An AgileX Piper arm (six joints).
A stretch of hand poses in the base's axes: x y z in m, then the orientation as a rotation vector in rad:
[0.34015 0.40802 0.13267 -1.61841 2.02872 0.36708]
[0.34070 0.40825 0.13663 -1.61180 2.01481 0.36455]
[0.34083 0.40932 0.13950 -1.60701 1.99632 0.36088]
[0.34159 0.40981 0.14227 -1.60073 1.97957 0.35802]
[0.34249 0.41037 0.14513 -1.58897 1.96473 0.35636]
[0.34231 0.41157 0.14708 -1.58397 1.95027 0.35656]
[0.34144 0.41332 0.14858 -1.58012 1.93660 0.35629]
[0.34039 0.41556 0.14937 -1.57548 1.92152 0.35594]
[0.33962 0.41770 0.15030 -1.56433 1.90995 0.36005]
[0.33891 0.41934 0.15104 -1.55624 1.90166 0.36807]
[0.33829 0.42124 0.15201 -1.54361 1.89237 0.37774]
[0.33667 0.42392 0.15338 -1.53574 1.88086 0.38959]
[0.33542 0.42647 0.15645 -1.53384 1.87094 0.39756]
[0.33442 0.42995 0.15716 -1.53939 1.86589 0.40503]
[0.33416 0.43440 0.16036 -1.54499 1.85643 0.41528]
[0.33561 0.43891 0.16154 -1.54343 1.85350 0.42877]
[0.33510 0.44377 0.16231 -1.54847 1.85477 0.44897]
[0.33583 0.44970 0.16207 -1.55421 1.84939 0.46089]
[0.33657 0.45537 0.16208 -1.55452 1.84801 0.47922]
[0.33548 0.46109 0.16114 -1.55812 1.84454 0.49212]
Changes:
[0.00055 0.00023 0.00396 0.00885 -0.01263 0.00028]
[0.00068 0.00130 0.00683 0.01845 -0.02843 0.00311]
[0.00144 0.00179 0.00960 0.02833 -0.04307 0.00460]
[0.00234 0.00235 0.01246 0.04062 -0.05736 0.00224]
[0.00216 0.00355 0.01441 0.05025 -0.06844 0.00439]
[0.00129 0.00530 0.01591 0.05867 -0.07891 0.00692]
[0.00024 0.00754 0.01670 0.06814 -0.09059 0.00947]
[-0.00053 0.00968 0.01763 0.08143 -0.09936 0.00756]
[-0.00124 0.01132 0.01837 0.09354 -0.10288 0.00720]
[-0.00186 0.01322 0.01934 0.10927 -0.10741 0.00468]
[-0.00348 0.01590 0.02071 0.12476 -0.11080 0.00651]
[-0.00473 0.01845 0.02378 0.13451 -0.11354 0.01076]
[-0.00573 0.02193 0.02449 0.13781 -0.11116 0.01783]
[-0.00599 0.02638 0.02769 0.14457 -0.11012 0.02722]
[-0.00454 0.03089 0.02887 0.15340 -0.10490 0.03025]
[-0.00505 0.03575 0.02964 0.15995 -0.09116 0.03733]
[-0.00432 0.04168 0.02940 0.16533 -0.08628 0.04562]
[-0.00358 0.04735 0.02941 0.17459 -0.07658 0.05031]
[-0.00467 0.05307 0.02847 0.18051 -0.07039 0.05672]

